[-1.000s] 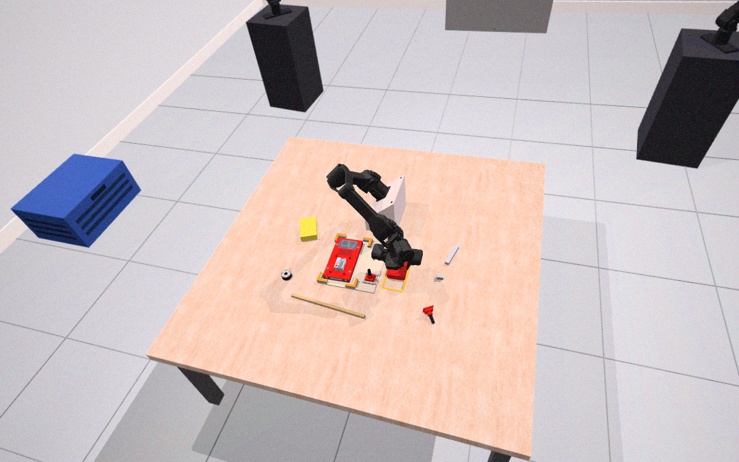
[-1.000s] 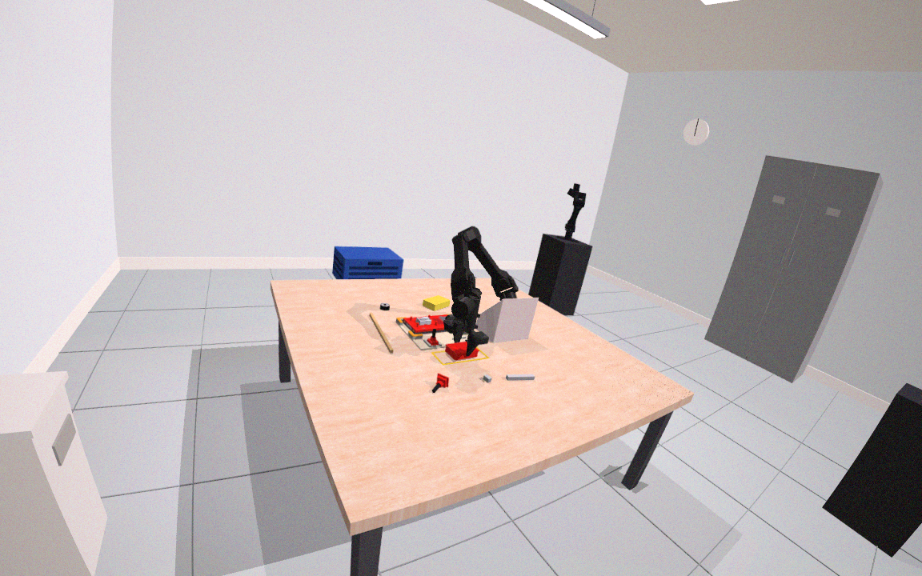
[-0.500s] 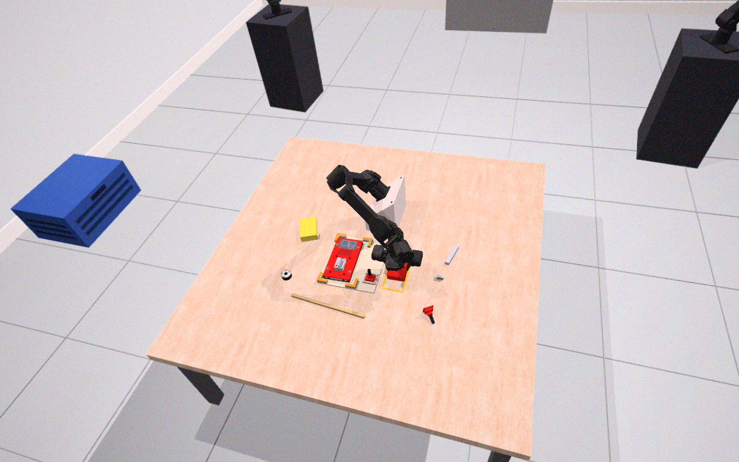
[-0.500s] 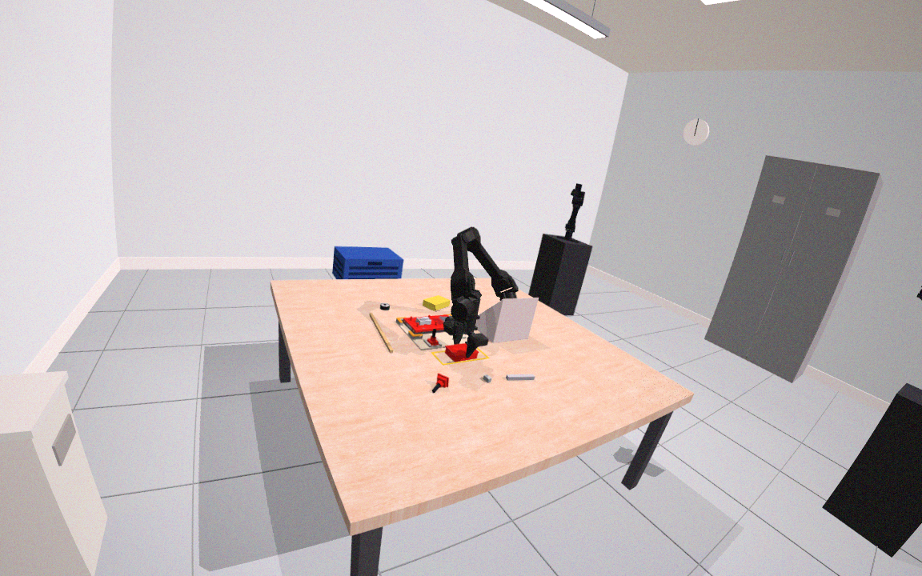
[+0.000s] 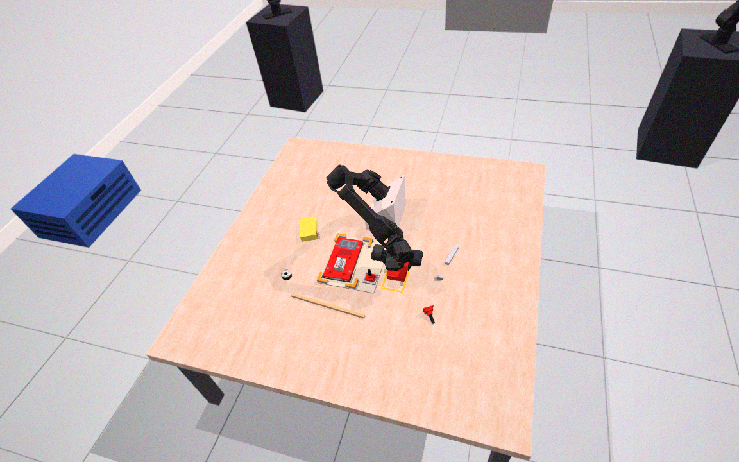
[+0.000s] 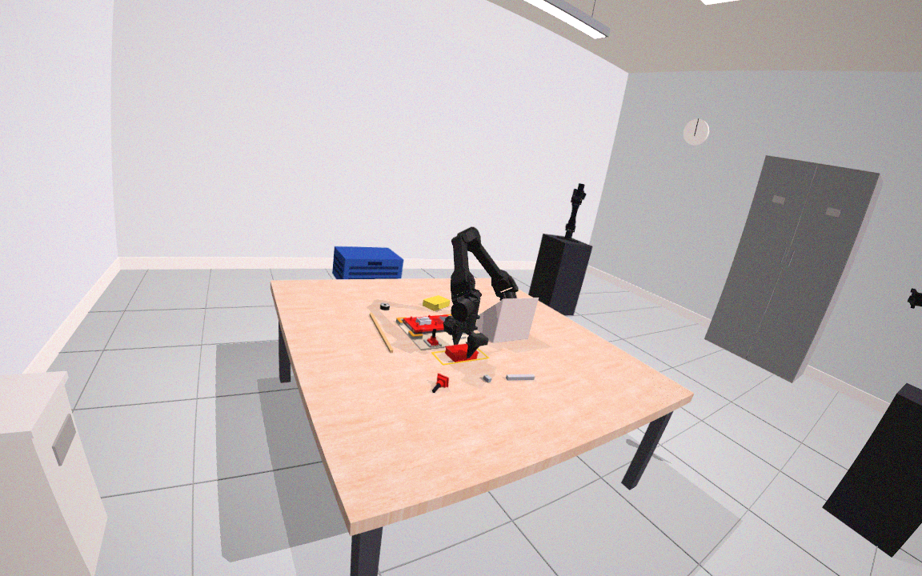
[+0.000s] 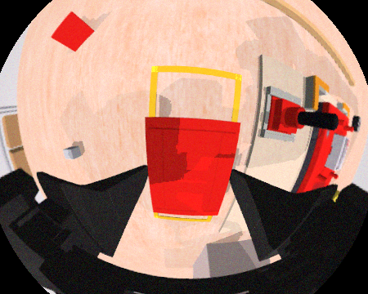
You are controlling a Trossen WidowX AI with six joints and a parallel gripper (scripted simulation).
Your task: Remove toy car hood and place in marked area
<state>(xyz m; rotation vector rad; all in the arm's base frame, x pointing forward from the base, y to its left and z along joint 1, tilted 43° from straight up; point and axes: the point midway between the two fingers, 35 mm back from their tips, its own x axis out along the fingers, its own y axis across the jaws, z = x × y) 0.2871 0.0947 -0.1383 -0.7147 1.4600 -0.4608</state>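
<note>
My gripper tip is right at the red hood. From my gripper tip the other things lie so: black wheel (170 mm ahead, 410 mm to the right); then wooden stick (240 mm ahead, 190 mm to the right, 10 mm below); then yellow block (80 mm behind, 430 mm to the right).
</note>
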